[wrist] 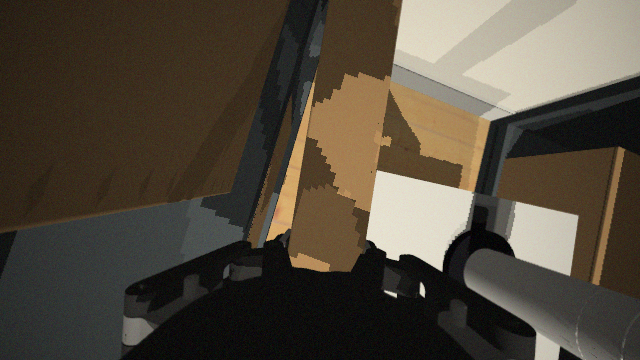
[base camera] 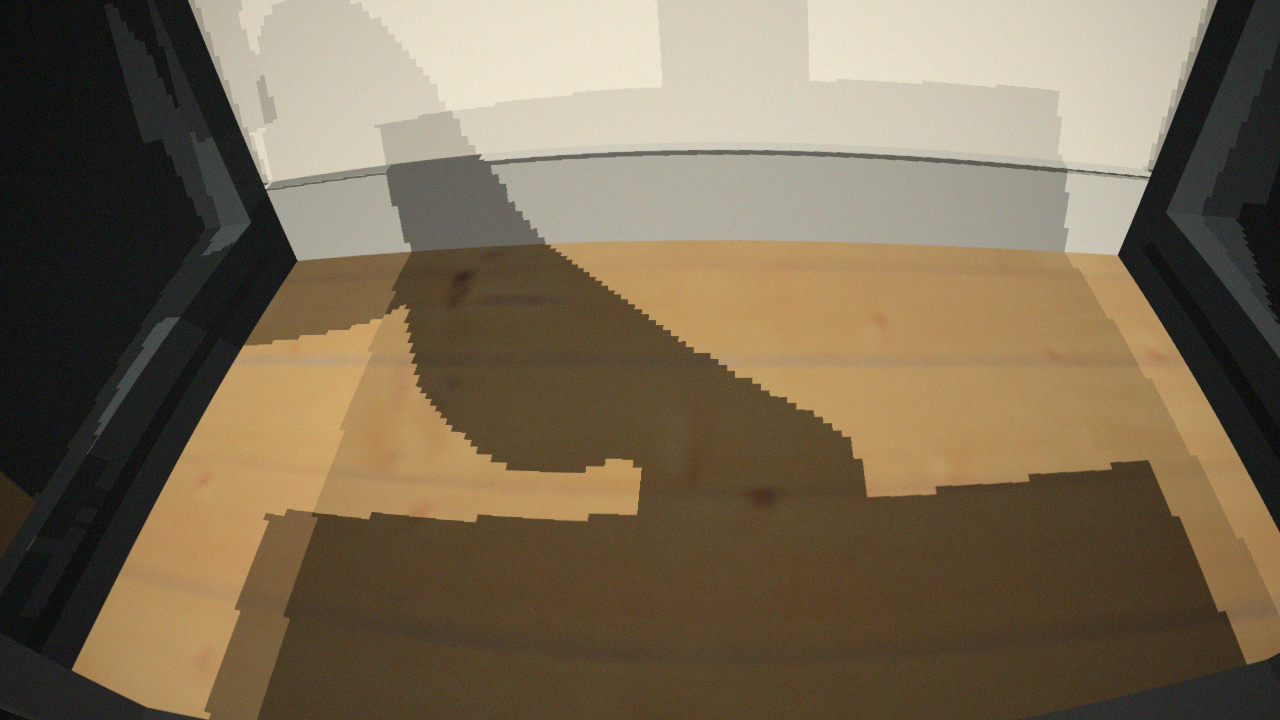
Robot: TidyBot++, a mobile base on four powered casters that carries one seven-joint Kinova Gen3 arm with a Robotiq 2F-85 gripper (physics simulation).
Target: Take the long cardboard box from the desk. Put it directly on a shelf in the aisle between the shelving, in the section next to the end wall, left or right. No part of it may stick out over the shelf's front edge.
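Where they show: gripper, fingertip midpoint: (wrist: 324,242); arm's base, link origin: (wrist: 483,271).
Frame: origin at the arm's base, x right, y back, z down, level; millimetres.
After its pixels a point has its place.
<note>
In the wrist view the long cardboard box (wrist: 345,150) @(x -369, y -126, z -188 mm) stands between the two fingertips and reaches away toward the top of the view. My gripper (wrist: 324,242) @(x -360, y -53, z -146 mm) is shut on its near end. The far end of the box is cut off by the top of the view. The left shelving (wrist: 265,115) @(x -433, y -152, z -137 mm) is close beside the box on its left; whether they touch I cannot tell. The base camera view shows the shelving on the left (base camera: 237,304) @(x -392, y -512, z 364 mm) and on the right (base camera: 1190,277) @(x 421, y -449, z 342 mm), with the end wall (base camera: 733,44) @(x 52, y -593, z 223 mm) between them. The box and gripper do not show there.
A large cardboard box (wrist: 120,100) @(x -445, y -111, z -252 mm) fills the upper left of the wrist view, on a grey shelf (wrist: 110,250) @(x -526, y -19, z -137 mm). Another box (wrist: 555,190) @(x 423, y -236, z 154 mm) stands on the right shelving (wrist: 492,155) @(x 416, y -378, z 355 mm). The white base (wrist: 420,215) @(x -146, y -84, z 14 mm) and a grey arm part (wrist: 540,290) @(x -41, y -20, z -105 mm) are at the lower right. The aisle has a wooden floor (base camera: 939,376) @(x 181, y -412, z 397 mm).
</note>
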